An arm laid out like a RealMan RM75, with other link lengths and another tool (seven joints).
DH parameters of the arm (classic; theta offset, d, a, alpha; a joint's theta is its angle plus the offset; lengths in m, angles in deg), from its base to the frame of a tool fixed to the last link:
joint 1: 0 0.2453 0 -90
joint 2: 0 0 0 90
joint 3: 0 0.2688 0 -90
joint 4: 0 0 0 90
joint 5: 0 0.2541 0 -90
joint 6: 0 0 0 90
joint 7: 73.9 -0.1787 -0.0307 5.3
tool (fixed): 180 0.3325 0 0
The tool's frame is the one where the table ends.
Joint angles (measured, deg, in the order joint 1, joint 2, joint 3, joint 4, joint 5, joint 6, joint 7), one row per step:
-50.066, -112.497, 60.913, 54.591, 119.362, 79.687, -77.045
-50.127, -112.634, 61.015, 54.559, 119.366, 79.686, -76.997
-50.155, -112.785, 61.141, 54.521, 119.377, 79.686, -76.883
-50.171, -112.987, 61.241, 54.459, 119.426, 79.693, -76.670
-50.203, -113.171, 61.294, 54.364, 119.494, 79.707, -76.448
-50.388, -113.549, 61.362, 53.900, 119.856, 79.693, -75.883
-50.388, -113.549, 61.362, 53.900, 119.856, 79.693, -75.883
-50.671, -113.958, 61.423, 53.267, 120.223, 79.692, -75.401
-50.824, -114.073, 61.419, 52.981, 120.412, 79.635, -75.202
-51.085, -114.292, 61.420, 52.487, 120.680, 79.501, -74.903
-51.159, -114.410, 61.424, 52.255, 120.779, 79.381, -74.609
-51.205, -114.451, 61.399, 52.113, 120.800, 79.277, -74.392
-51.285, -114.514, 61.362, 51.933, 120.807, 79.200, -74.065
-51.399, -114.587, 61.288, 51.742, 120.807, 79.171, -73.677
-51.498, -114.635, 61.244, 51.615, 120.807, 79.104, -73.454
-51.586, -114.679, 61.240, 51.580, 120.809, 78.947, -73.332
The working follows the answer.
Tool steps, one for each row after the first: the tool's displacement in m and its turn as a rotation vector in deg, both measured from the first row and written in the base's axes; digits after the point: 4 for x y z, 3 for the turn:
0.0008, -0.0004, -0.0016, -0.176, 0.001, -0.119
0.0014, -0.0011, -0.0035, -0.372, 0.037, -0.271
0.0018, -0.0018, -0.0057, -0.596, 0.088, -0.471
0.0021, -0.0025, -0.0078, -0.801, 0.137, -0.650
0.0020, -0.0035, -0.0128, -1.279, 0.443, -0.976
0.0020, -0.0035, -0.0128, -1.279, 0.443, -0.976
0.0021, -0.0045, -0.0187, -1.906, 0.699, -1.191
0.0021, -0.0046, -0.0206, -2.064, 0.850, -1.276
0.0023, -0.0047, -0.0240, -2.335, 1.032, -1.386
0.0022, -0.0048, -0.0256, -2.404, 1.122, -1.534
0.0021, -0.0047, -0.0262, -2.374, 1.146, -1.651
0.0023, -0.0047, -0.0271, -2.390, 1.167, -1.876
0.0027, -0.0049, -0.0280, -2.440, 1.170, -2.176
0.0033, -0.0048, -0.0286, -2.432, 1.162, -2.362
0.0041, -0.0045, -0.0288, -2.312, 1.156, -2.519

Tool pose at each row, in the base's axes (x y z in m, rotation vector in deg; rounded; the steps above come from the unrounded poses):
-0.0808, 0.5141, 0.0488, -126.362, -118.441, -33.158
-0.0799, 0.5136, 0.0472, -126.595, -118.456, -33.006
-0.0794, 0.5130, 0.0453, -126.871, -118.435, -32.797
-0.0790, 0.5122, 0.0431, -127.214, -118.379, -32.548
-0.0787, 0.5116, 0.0410, -127.523, -118.331, -32.315
-0.0787, 0.5106, 0.0360, -128.103, -118.214, -31.529
-0.0787, 0.5106, 0.0360, -128.103, -118.214, -31.529
-0.0787, 0.5095, 0.0301, -128.641, -118.337, -30.654
-0.0786, 0.5095, 0.0282, -128.795, -118.294, -30.329
-0.0785, 0.5094, 0.0248, -129.032, -118.294, -29.864
-0.0786, 0.5093, 0.0232, -129.224, -118.150, -29.703
-0.0787, 0.5094, 0.0226, -129.338, -118.000, -29.710
-0.0785, 0.5093, 0.0217, -129.603, -117.775, -29.686
-0.0780, 0.5092, 0.0208, -129.975, -117.508, -29.659
-0.0775, 0.5093, 0.0202, -130.187, -117.318, -29.689
-0.0767, 0.5096, 0.0200, -130.305, -117.075, -29.820

